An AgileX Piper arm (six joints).
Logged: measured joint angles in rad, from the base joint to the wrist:
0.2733, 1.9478, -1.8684, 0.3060, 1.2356, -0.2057
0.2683, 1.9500, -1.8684, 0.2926, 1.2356, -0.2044
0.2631, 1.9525, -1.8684, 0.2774, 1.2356, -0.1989
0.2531, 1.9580, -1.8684, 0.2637, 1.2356, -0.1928
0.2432, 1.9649, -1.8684, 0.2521, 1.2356, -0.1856
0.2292, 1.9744, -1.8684, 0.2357, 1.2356, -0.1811
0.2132, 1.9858, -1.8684, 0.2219, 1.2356, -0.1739
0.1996, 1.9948, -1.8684, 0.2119, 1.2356, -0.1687
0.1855, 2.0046, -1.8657, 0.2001, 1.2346, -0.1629
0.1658, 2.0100, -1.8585, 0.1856, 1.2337, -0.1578
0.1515, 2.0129, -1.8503, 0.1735, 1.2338, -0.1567
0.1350, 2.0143, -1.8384, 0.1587, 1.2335, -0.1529
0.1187, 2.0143, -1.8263, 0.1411, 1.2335, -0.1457
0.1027, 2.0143, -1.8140, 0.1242, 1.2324, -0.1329
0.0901, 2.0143, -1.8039, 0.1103, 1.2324, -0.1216
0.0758, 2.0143, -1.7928, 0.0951, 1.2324, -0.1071
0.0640, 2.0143, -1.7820, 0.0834, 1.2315, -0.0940
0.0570, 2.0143, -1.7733, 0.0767, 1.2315, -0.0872
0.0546, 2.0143, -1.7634, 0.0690, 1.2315, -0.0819
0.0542, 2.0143, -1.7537, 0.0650, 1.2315, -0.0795
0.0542, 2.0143, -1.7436, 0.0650, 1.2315, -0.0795
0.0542, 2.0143, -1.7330, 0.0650, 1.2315, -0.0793
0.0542, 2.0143, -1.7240, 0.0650, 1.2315, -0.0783
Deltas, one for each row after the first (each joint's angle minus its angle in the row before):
-0.0050, 0.0022, 0.0000, -0.0134, 0.0000, 0.0013
-0.0052, 0.0025, 0.0000, -0.0152, 0.0000, 0.0055
-0.0100, 0.0055, 0.0000, -0.0137, 0.0000, 0.0061
-0.0099, 0.0069, 0.0000, -0.0116, 0.0000, 0.0072
-0.0140, 0.0095, 0.0000, -0.0164, 0.0000, 0.0045
-0.0160, 0.0114, 0.0000, -0.0138, 0.0000, 0.0072
-0.0136, 0.0090, 0.0000, -0.0100, 0.0000, 0.0052
-0.0141, 0.0098, 0.0027, -0.0118, -0.0010, 0.0058
-0.0197, 0.0054, 0.0072, -0.0145, -0.0009, 0.0051
-0.0143, 0.0029, 0.0082, -0.0121, 0.0001, 0.0011
-0.0165, 0.0014, 0.0119, -0.0148, -0.0003, 0.0038
-0.0163, 0.0000, 0.0121, -0.0176, 0.0000, 0.0072
-0.0160, 0.0000, 0.0123, -0.0169, -0.0011, 0.0128
-0.0126, 0.0000, 0.0101, -0.0139, 0.0000, 0.0113
-0.0143, 0.0000, 0.0111, -0.0152, 0.0000, 0.0145
-0.0118, 0.0000, 0.0108, -0.0117, -0.0009, 0.0131
-0.0070, 0.0000, 0.0087, -0.0067, 0.0000, 0.0068
-0.0024, 0.0000, 0.0099, -0.0077, 0.0000, 0.0053
-0.0004, 0.0000, 0.0097, -0.0040, 0.0000, 0.0024
0.0000, 0.0000, 0.0101, 0.0000, 0.0000, 0.0000
0.0000, 0.0000, 0.0106, 0.0000, 0.0000, 0.0002
0.0000, 0.0000, 0.0090, 0.0000, 0.0000, 0.0010

